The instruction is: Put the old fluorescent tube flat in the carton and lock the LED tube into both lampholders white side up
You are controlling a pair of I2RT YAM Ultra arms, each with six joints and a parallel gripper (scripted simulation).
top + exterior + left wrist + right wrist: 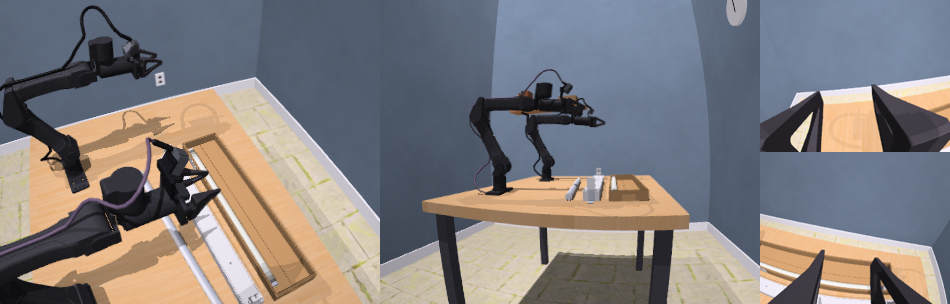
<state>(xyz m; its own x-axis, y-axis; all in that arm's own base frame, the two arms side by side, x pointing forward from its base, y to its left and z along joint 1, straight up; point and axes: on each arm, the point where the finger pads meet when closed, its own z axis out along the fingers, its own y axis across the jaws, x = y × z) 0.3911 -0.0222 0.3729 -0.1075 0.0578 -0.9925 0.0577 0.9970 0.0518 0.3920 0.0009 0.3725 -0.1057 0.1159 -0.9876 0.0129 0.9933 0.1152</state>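
Right now the LED tube is 70 mm behind my right hand, 100 mm to the left of it and 360 mm below it. From my right hand the other things lie so: light fixture: 30 mm ahead, 120 mm to the left, 320 mm below; old fluorescent tube: 110 mm ahead, 140 mm to the left, 350 mm below; lampholder: 70 mm ahead, 180 mm to the right, 310 mm below.
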